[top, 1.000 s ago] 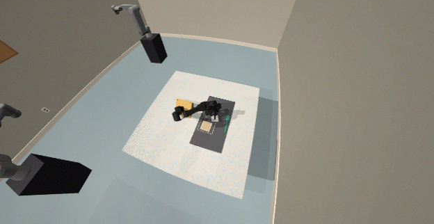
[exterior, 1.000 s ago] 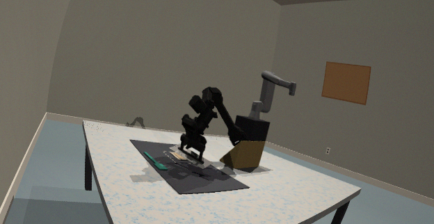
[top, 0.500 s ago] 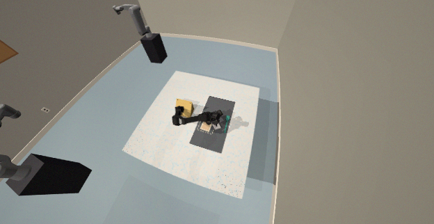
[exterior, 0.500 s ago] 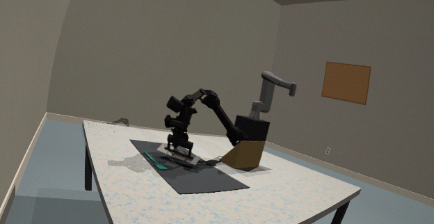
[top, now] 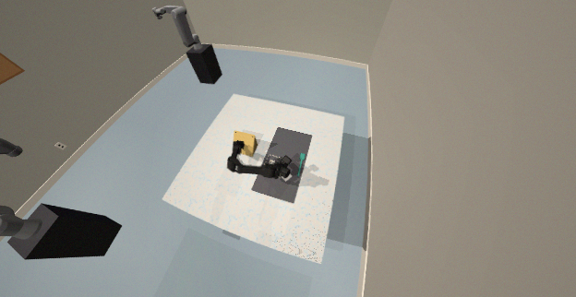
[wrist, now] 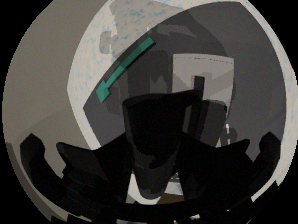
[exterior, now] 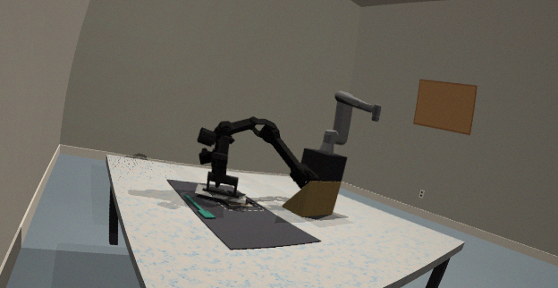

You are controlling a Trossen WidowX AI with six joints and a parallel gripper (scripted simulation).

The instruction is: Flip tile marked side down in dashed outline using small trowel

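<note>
Now: the square tile 100 mm behind my gripper tip and 60 mm below it. The rest, counted from my gripper tip: green trowel: 110 mm ahead, 100 mm to the left, 60 mm below; dark mat: 80 mm to the left, 80 mm below, 30 mm behind.
</note>
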